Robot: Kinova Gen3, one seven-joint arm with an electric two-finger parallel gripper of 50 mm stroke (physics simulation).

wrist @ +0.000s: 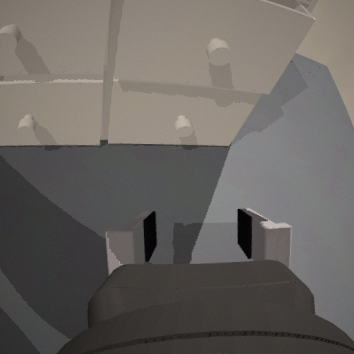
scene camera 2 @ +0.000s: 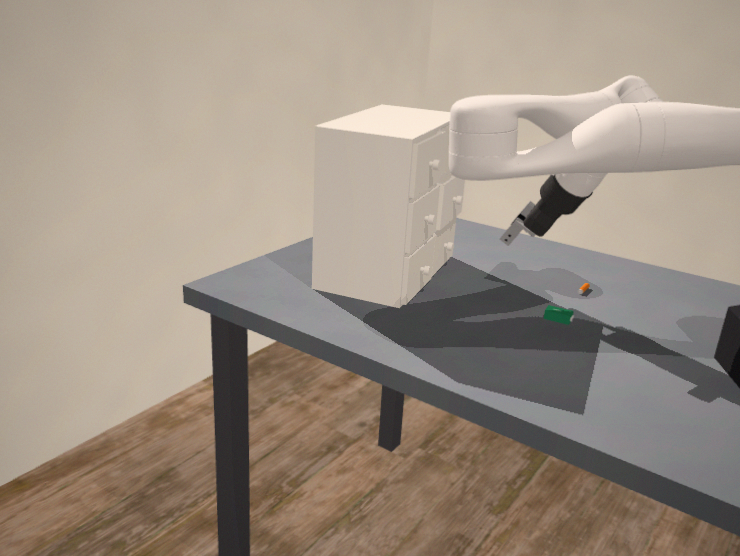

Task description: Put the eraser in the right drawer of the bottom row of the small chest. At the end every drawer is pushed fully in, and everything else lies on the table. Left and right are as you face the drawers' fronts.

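Places are measured from the arm's base along level axes (x up, y right, z ahead), in metres.
Pixels of known places: gripper, fingertip midpoint: (wrist: 196, 227) (scene camera 2: 510, 234).
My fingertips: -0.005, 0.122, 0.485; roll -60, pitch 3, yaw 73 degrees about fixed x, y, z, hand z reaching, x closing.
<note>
For each thing: its top centre in the pictures, then the offset to it from my fingertips, as dx, dy, dz. "spot": a spot on its surface instead. Level surfaces: height alone.
- small white chest, middle of its top: (scene camera 2: 395, 119) +0.204, -0.074, +0.234
- bottom row, surface spot: (wrist: 147, 117) (scene camera 2: 439, 250) spot: -0.060, -0.022, +0.137
- small orange piece with a white end, middle of its top: (scene camera 2: 584, 286) -0.100, +0.069, -0.146
- green block with a pale end, middle of its top: (scene camera 2: 560, 310) -0.093, -0.095, -0.138
- middle row, surface spot: (wrist: 165, 45) spot: +0.036, -0.023, +0.129
- table, its level: dx -0.110
The small white chest (scene camera 2: 358, 209) stands at the table's far left. The right drawer of the bottom row (scene camera 2: 441, 246) (wrist: 147, 117) looks pushed in; its round knob (scene camera 2: 448, 246) (wrist: 183, 125) shows in both views. My gripper (scene camera 2: 518, 236) (wrist: 196, 227) is open and empty, above the table, a distance out from the drawer fronts. A small orange piece with a white end (scene camera 2: 584, 288) and a green block with a pale end (scene camera 2: 557, 314) lie on the table. I cannot tell whether either is the eraser. The drawers' insides are hidden.
The right drawer of the middle row (wrist: 165, 45) may stand slightly out; I cannot tell for certain. The arm (scene camera 2: 604, 137) reaches in from the right and hides part of the chest's front. A dark block (scene camera 2: 731, 346) stands on the table (scene camera 2: 658, 418) at the right edge.
</note>
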